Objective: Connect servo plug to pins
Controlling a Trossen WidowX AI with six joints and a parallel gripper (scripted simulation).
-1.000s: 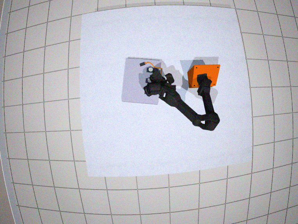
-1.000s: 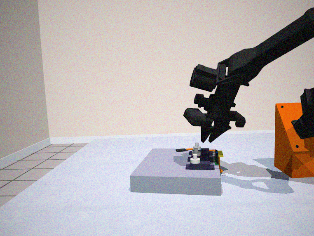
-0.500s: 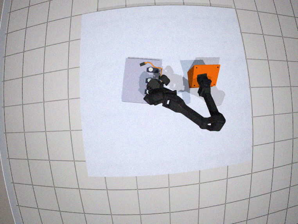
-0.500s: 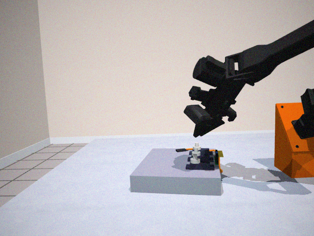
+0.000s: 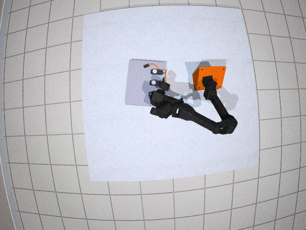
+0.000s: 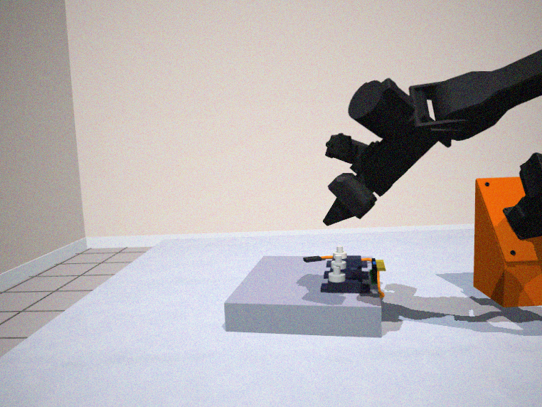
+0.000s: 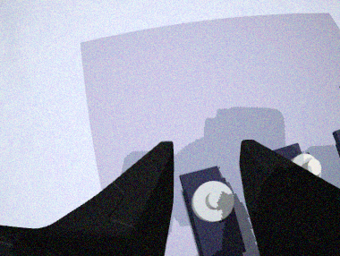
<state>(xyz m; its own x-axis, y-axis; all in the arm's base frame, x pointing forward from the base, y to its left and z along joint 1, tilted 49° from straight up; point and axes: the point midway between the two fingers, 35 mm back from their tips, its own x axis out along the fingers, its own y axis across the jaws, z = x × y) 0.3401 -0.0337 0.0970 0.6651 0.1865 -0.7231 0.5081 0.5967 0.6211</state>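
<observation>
Right now the blue band is 10 cm behind my gripper tip, 9 cm below it and 7 cm to the right of it. From my gripper tip the other things lie so: black pin header 11 cm below, 10 cm behind, 7 cm to the right; servo 12 cm below, 8 cm to the right, 5 cm behind; pale dot 10 cm behind, 9 cm below, 8 cm to the right.
</observation>
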